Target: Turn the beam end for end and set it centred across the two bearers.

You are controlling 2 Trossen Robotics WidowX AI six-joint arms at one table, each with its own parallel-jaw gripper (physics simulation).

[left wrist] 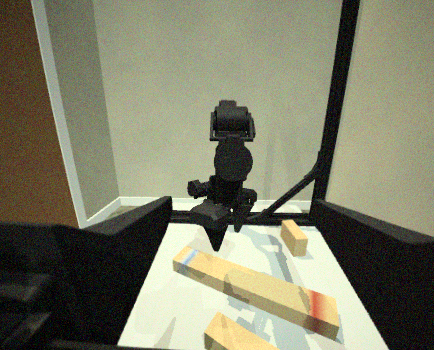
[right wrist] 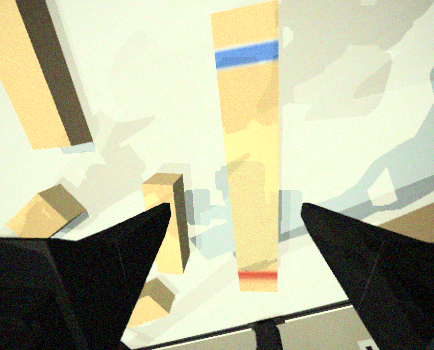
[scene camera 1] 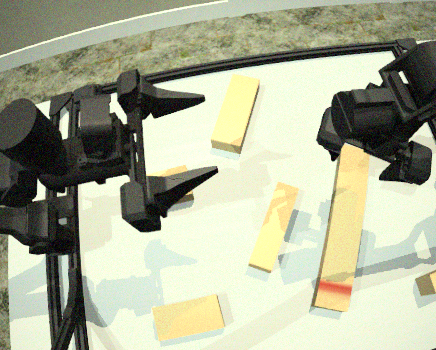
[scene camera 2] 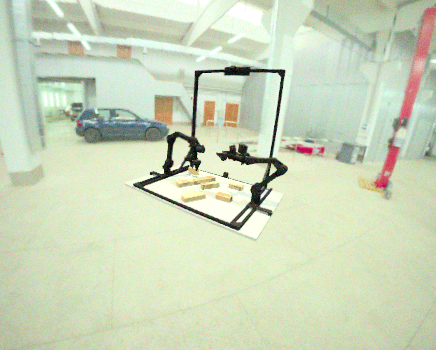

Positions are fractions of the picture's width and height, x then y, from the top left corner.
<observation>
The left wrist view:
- my left gripper: 0.56,0.58
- my right gripper: 0.52,0.69
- long beam: 0.73,0.89, on the table
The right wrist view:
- my right gripper: 0.54,0.60
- long beam: 0.57,0.14
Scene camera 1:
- my left gripper: 0.49,0.38
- my right gripper: 0.82,0.48
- long beam: 0.77,0.81
</observation>
